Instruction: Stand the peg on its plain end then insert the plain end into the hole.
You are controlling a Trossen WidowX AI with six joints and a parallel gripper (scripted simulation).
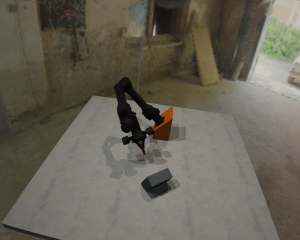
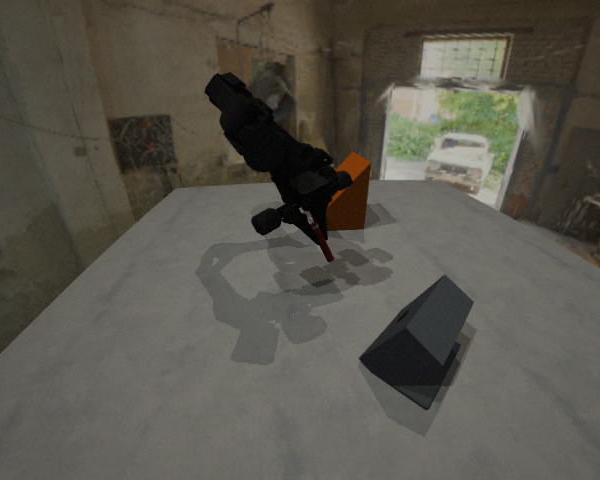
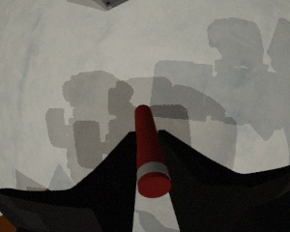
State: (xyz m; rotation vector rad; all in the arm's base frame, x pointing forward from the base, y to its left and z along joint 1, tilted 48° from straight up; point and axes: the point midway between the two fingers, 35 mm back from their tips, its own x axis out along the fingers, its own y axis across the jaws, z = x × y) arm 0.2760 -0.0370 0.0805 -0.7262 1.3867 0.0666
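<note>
Now: gripper tip 180 mm short of the dark grey sloped panel, 110 mm to the right of it and 40 mm above it. Round my gripper tip: red peg 10 mm to the right, 10 mm above.
</note>
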